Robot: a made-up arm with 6 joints. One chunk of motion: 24 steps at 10 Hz.
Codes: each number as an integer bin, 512 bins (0 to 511) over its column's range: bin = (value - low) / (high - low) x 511, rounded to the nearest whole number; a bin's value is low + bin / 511 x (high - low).
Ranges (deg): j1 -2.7..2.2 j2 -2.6..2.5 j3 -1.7..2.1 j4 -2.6..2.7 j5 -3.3..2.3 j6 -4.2..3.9
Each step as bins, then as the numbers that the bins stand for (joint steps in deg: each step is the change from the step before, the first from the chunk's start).
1 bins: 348 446 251 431 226 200
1 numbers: 0.637 1.851 0.167 1.870 -0.823 -1.030
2 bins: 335 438 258 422 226 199
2 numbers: 0.512 1.771 0.219 1.777 -0.823 -1.046
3 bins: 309 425 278 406 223 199
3 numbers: 0.263 1.642 0.367 1.611 -0.856 -1.046
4 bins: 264 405 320 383 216 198
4 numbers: -0.168 1.442 0.680 1.372 -0.933 -1.061
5 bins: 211 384 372 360 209 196
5 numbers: -0.677 1.232 1.066 1.134 -1.010 -1.093
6 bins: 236 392 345 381 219 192
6 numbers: -0.437 1.312 0.866 1.352 -0.900 -1.157
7 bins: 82 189 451 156 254 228
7 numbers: -1.914 -0.714 1.654 -0.982 -0.516 -0.586
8 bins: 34 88 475 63 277 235
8 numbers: -2.374 -1.722 1.832 -1.947 -0.264 -0.475
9 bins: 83 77 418 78 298 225
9 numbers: -1.904 -1.832 1.408 -1.791 -0.034 -0.633
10 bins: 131 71 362 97 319 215
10 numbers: -1.444 -1.891 0.992 -1.594 0.196 -0.792
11 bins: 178 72 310 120 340 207
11 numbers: -0.993 -1.881 0.605 -1.355 0.426 -0.919
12 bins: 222 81 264 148 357 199
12 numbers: -0.571 -1.792 0.263 -1.065 0.612 -1.046
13 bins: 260 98 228 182 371 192
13 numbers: -0.207 -1.622 -0.005 -0.712 0.766 -1.157
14 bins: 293 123 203 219 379 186
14 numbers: 0.110 -1.372 -0.190 -0.329 0.853 -1.252
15 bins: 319 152 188 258 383 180
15 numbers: 0.359 -1.083 -0.302 0.076 0.897 -1.347
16 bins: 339 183 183 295 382 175
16 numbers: 0.551 -0.774 -0.339 0.460 0.886 -1.426
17 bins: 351 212 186 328 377 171
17 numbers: 0.666 -0.484 -0.317 0.802 0.832 -1.489
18 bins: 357 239 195 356 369 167
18 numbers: 0.723 -0.215 -0.250 1.092 0.744 -1.553
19 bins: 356 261 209 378 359 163
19 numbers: 0.714 0.005 -0.146 1.321 0.634 -1.616
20 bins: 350 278 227 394 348 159
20 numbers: 0.656 0.175 -0.012 1.486 0.514 -1.680
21 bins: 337 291 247 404 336 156
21 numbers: 0.532 0.304 0.137 1.590 0.382 -1.727
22 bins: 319 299 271 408 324 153
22 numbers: 0.359 0.384 0.315 1.632 0.251 -1.775
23 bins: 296 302 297 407 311 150
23 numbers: 0.138 0.414 0.509 1.621 0.108 -1.822
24 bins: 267 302 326 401 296 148
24 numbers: -0.140 0.414 0.724 1.559 -0.056 -1.854
